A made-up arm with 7 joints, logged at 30 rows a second.
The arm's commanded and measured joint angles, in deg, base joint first. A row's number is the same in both.
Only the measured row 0 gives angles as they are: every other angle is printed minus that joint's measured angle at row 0.
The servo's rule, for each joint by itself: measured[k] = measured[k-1] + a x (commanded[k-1-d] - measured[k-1]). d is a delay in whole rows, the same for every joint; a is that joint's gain. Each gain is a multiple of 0.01, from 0.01 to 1. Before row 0 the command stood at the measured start. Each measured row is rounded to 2 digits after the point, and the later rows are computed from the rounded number. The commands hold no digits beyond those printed.
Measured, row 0:
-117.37 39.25 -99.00 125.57 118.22 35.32 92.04
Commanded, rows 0 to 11:
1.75 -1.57 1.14 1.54 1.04 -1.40 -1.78
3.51 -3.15 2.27 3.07 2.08 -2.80 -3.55
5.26 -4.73 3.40 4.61 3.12 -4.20 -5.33
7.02 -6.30 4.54 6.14 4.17 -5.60 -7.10
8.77 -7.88 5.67 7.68 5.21 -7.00 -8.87
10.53 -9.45 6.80 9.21 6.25 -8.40 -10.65
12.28 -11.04 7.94 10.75 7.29 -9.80 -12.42
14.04 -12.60 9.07 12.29 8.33 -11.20 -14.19
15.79 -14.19 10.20 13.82 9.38 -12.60 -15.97
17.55 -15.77 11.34 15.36 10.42 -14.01 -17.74
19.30 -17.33 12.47 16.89 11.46 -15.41 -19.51
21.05 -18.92 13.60 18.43 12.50 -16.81 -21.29
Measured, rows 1 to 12:
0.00 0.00 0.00 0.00 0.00 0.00 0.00
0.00 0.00 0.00 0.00 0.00 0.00 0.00
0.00 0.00 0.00 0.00 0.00 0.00 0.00
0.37 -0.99 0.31 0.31 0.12 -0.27 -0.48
1.03 -2.35 0.84 0.86 0.36 -0.75 -1.31
1.92 -3.85 1.53 1.61 0.69 -1.41 -2.40
2.99 -5.39 2.34 2.52 1.11 -2.21 -3.67
4.20 -6.96 3.24 3.55 1.60 -3.12 -5.07
5.53 -8.53 4.20 4.68 2.16 -4.12 -6.58
6.95 -10.11 5.21 5.89 2.78 -5.20 -8.16
8.44 -11.68 6.25 7.17 3.45 -6.34 -9.79
9.98 -13.26 7.32 8.50 4.16 -7.53 -11.46
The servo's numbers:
d 3
a 0.21 0.63 0.27 0.20 0.12 0.19 0.27

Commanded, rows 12 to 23:
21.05 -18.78 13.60 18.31 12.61 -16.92 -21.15
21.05 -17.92 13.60 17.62 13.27 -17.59 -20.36
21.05 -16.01 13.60 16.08 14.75 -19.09 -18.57
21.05 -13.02 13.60 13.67 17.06 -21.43 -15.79
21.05 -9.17 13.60 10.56 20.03 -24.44 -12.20
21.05 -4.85 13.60 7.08 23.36 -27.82 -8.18
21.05 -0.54 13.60 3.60 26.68 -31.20 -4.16
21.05 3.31 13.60 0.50 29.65 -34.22 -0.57
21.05 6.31 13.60 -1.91 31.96 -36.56 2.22
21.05 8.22 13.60 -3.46 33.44 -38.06 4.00
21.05 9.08 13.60 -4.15 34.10 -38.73 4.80
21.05 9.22 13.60 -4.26 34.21 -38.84 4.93
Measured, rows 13 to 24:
11.57 -14.84 8.41 9.87 4.91 -8.76 -13.16
13.19 -16.41 9.51 11.27 5.70 -10.02 -14.87
14.84 -17.99 10.61 12.70 6.52 -11.31 -16.60
16.14 -18.49 11.42 13.82 7.25 -12.38 -17.83
17.17 -18.13 12.01 14.58 7.97 -13.37 -18.51
17.98 -16.79 12.44 14.88 8.78 -14.46 -18.53
18.62 -14.41 12.75 14.64 9.77 -15.78 -17.79
19.13 -11.11 12.98 13.82 11.00 -17.43 -16.28
19.53 -7.17 13.15 12.47 12.48 -19.40 -14.09
19.85 -2.99 13.27 10.70 14.18 -21.64 -11.41
20.10 0.98 13.36 8.66 16.04 -24.03 -8.48
20.30 4.34 13.42 6.55 17.95 -26.41 -5.59

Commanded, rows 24 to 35:
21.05 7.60 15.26 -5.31 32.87 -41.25 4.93
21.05 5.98 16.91 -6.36 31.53 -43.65 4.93
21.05 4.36 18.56 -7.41 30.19 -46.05 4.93
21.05 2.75 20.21 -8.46 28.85 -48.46 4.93
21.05 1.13 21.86 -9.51 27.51 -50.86 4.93
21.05 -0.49 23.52 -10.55 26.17 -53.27 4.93
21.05 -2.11 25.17 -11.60 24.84 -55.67 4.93
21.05 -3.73 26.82 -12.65 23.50 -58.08 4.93
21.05 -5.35 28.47 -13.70 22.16 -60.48 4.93
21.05 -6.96 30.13 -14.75 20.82 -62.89 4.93
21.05 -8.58 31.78 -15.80 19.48 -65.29 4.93
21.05 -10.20 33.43 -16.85 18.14 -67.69 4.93
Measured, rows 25 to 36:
20.46 6.78 13.47 4.55 19.81 -28.62 -3.00
20.58 8.23 13.51 2.81 21.52 -30.54 -0.89
20.68 8.85 13.53 1.40 23.04 -32.12 0.68
20.76 8.06 14.00 0.06 24.22 -33.85 1.83
20.82 6.75 14.79 -1.22 25.10 -35.71 2.67
20.87 5.24 15.81 -2.46 25.71 -37.67 3.28
20.91 3.67 17.00 -3.66 26.09 -39.72 3.73
20.94 2.07 18.31 -4.83 26.26 -41.84 4.05
20.96 0.46 19.72 -5.97 26.25 -44.01 4.29
20.98 -1.16 21.19 -7.10 26.08 -46.23 4.46
20.99 -2.78 22.71 -8.21 25.77 -48.48 4.59
21.00 -4.40 24.27 -9.31 25.34 -50.76 4.68

